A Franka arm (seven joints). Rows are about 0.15 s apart.
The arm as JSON. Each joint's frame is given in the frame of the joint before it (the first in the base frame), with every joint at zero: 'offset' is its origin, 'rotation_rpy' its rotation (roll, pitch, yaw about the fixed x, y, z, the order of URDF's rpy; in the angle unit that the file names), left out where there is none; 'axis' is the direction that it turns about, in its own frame. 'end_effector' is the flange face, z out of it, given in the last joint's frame.
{
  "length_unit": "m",
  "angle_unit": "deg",
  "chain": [
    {
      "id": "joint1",
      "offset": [
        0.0,
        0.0,
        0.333
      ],
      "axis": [
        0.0,
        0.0,
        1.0
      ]
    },
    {
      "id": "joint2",
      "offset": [
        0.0,
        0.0,
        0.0
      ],
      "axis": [
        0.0,
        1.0,
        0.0
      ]
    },
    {
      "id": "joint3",
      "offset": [
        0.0,
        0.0,
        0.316
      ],
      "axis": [
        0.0,
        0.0,
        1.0
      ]
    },
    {
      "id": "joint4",
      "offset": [
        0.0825,
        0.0,
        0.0
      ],
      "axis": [
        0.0,
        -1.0,
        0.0
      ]
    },
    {
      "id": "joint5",
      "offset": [
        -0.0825,
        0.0,
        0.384
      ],
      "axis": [
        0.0,
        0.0,
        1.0
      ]
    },
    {
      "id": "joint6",
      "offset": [
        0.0,
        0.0,
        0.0
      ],
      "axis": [
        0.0,
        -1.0,
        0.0
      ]
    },
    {
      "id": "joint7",
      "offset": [
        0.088,
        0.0,
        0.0
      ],
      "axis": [
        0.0,
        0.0,
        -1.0
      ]
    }
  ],
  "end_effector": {
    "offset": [
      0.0,
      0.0,
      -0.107
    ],
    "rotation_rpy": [
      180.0,
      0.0,
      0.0
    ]
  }
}
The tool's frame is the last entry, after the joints.
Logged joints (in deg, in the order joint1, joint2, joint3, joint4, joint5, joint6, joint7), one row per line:
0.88, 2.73, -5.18, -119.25, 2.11, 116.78, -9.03
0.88, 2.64, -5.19, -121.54, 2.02, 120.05, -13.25
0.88, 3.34, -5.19, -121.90, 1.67, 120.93, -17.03
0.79, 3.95, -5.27, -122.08, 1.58, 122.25, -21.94
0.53, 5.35, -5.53, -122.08, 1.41, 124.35, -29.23
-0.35, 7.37, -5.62, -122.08, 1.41, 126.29, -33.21
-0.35, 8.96, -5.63, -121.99, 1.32, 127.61, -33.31
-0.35, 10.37, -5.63, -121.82, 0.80, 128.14, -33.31
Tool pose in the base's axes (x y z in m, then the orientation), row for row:
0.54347, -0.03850, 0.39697, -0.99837, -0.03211, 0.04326, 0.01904
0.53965, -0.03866, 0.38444, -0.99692, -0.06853, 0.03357, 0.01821
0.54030, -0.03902, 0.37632, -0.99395, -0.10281, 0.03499, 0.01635
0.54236, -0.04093, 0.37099, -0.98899, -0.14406, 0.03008, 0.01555
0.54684, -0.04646, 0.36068, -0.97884, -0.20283, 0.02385, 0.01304
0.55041, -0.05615, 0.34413, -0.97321, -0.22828, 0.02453, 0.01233
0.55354, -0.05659, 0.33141, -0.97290, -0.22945, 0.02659, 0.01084
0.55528, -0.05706, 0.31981, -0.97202, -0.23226, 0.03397, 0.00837
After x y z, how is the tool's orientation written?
As a quaternion, x y z w.
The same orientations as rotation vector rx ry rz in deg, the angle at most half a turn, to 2 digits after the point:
-177.56, -5.71, 7.69
-177.39, -12.19, 5.97
-177.07, -18.32, 6.23
-176.28, -25.68, 5.36
-174.74, -36.21, 4.26
-173.82, -40.77, 4.38
-173.92, -41.02, 4.75
-174.04, -41.59, 6.08

